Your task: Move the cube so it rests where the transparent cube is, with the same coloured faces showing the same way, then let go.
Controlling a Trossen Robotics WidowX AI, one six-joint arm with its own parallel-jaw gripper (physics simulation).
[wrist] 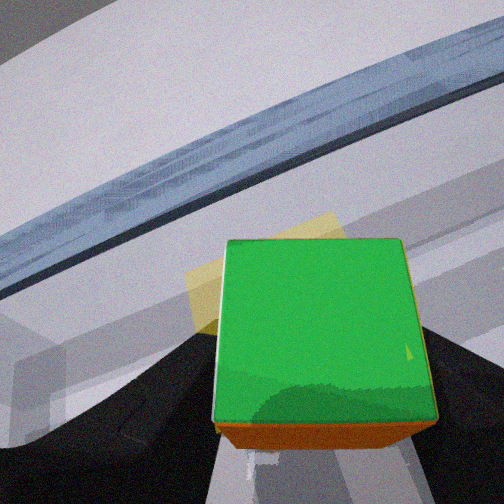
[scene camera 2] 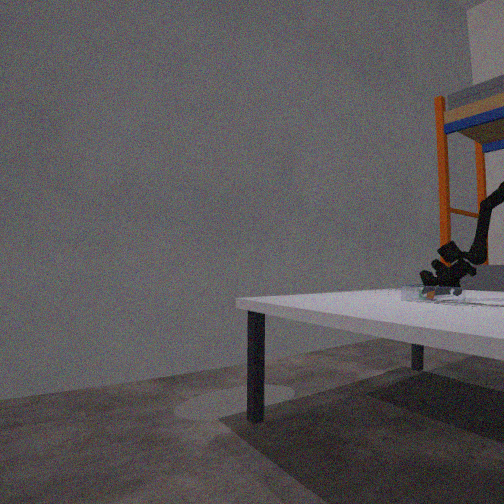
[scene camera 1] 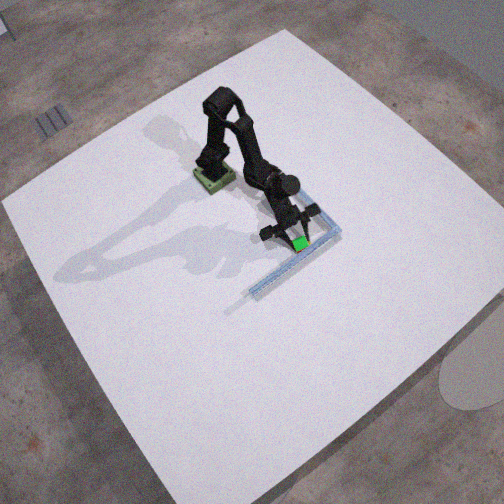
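The cube [wrist: 322,335] fills the lower middle of the wrist view, green face up, an orange face along its near edge. My gripper [wrist: 320,420] is shut on it, dark fingers at both sides. A pale yellow transparent patch [wrist: 262,268] peeks out behind the cube's far left corner. In scene camera 1 the cube [scene camera 1: 299,242] shows as a green square at my gripper [scene camera 1: 296,234], inside the corner of the grey-blue L-shaped rail [scene camera 1: 305,248]. In scene camera 2 my gripper [scene camera 2: 440,284] is low over the table's far side.
The rail [wrist: 250,155] runs diagonally just beyond the cube. The arm's green base [scene camera 1: 214,178] stands on the white table top. An orange and blue shelf frame [scene camera 2: 470,130] stands behind the table.
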